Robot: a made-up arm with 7 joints.
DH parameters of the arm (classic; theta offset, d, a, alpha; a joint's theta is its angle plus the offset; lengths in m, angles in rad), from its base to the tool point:
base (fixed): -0.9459 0 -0.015 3.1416
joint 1: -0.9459 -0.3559 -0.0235 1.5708
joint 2: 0 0.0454 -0.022 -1.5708
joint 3: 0 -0.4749 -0.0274 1.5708
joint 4: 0 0.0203 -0.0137 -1.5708
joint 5: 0 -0.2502 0.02 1.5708
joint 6: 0 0.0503 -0.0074 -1.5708
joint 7: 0.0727 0 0.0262 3.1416
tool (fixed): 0.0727 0.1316 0 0
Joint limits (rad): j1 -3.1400..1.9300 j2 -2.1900..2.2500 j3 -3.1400..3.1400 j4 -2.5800..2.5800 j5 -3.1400..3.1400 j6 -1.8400..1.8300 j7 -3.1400..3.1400
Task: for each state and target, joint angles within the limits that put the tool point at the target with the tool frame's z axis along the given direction. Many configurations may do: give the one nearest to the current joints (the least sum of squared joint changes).
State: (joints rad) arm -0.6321 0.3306 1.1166 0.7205 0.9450 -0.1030 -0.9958
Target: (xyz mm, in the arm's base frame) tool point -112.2 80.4 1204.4 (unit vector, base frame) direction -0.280 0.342 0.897
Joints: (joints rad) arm -0.6535 -0.0667 0.9414 -0.0251 0.7673 -0.4418 -1.0143
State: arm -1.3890 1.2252 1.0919 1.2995 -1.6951 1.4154 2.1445
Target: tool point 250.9 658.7 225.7 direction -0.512 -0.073 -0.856
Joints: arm -1.0207 1.5389 0.8648 0.3357 -1.2013 1.8300 2.6372
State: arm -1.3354 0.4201 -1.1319 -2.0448 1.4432 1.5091 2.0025
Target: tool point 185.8 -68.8 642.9 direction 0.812 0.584 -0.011
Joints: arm -1.2321 0.1178 -1.0518 -2.4598 1.4454 1.5794 2.0013
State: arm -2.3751 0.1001 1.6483 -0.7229 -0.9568 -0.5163 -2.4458
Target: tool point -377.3 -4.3 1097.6 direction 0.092 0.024 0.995
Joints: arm -2.7424 0.5699 1.2460 -0.0098 -1.3548 -0.6457 -2.1643
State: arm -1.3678 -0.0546 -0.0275 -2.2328 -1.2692 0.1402 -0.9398
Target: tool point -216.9 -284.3 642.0 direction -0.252 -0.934 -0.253
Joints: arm -1.2807 0.1333 0.1637 -1.9933 -1.7206 -0.1790 -1.0160
